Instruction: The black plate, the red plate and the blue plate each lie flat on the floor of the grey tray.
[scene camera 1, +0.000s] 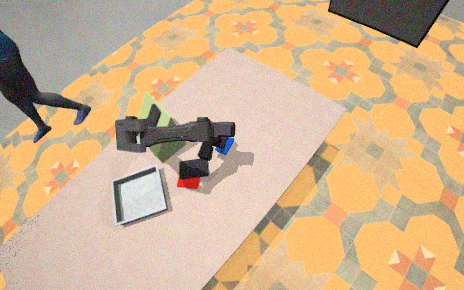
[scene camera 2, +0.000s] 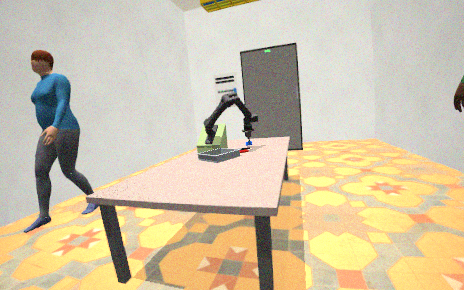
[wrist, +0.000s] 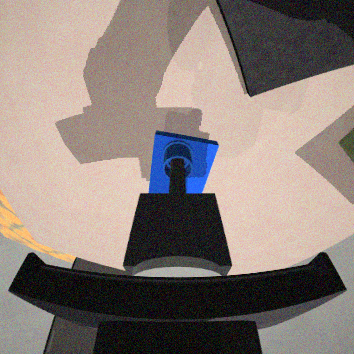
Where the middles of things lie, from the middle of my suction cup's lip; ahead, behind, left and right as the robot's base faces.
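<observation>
As for the blue plate (wrist: 204, 150), my suction cup is 1 cm above it, 3 cm to the right of it and 2 cm past it. Going by their middles, of the things named here the blue plate is the nearest to my suction cup. The black plate (wrist: 272, 50) is 3 cm below my suction cup, 3 cm behind it and 16 cm to the right of it. And the grey tray (scene camera 1: 140, 194), I find, is 2 cm below my suction cup, 9 cm behind it and 44 cm to the right of it. Going by their middles, of the things named here the grey tray is the farthest from my suction cup.
</observation>
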